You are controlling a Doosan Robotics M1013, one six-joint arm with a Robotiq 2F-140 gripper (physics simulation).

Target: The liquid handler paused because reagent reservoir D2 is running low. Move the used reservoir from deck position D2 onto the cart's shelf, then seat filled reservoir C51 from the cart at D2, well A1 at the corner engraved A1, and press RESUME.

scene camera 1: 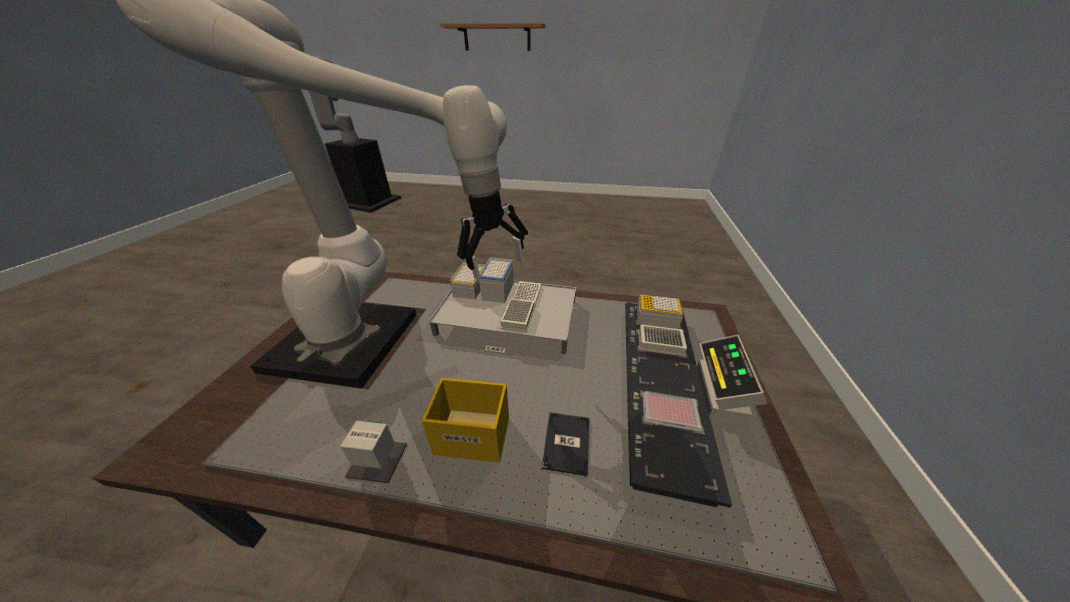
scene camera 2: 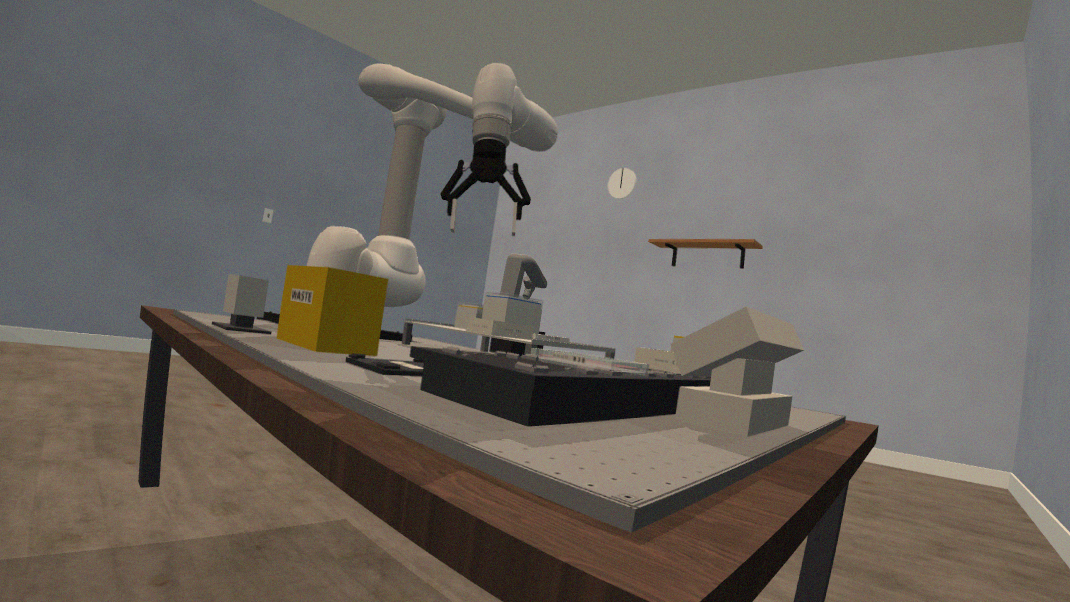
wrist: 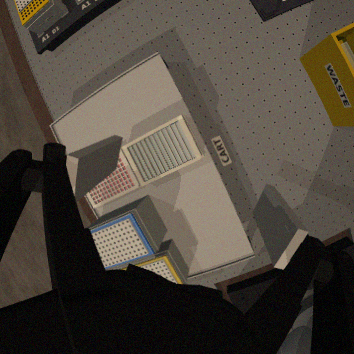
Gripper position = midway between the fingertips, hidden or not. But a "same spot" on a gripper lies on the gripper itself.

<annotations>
My gripper shows in scene camera 1, in scene camera 2 [482,232] and in the wrist view. One and the same spot on a yellow waste bin: [scene camera 2: 323,309] is [scene camera 1: 498,444]. One and the same spot on my gripper: [wrist: 92,308] is [scene camera 1: 498,219].
</annotations>
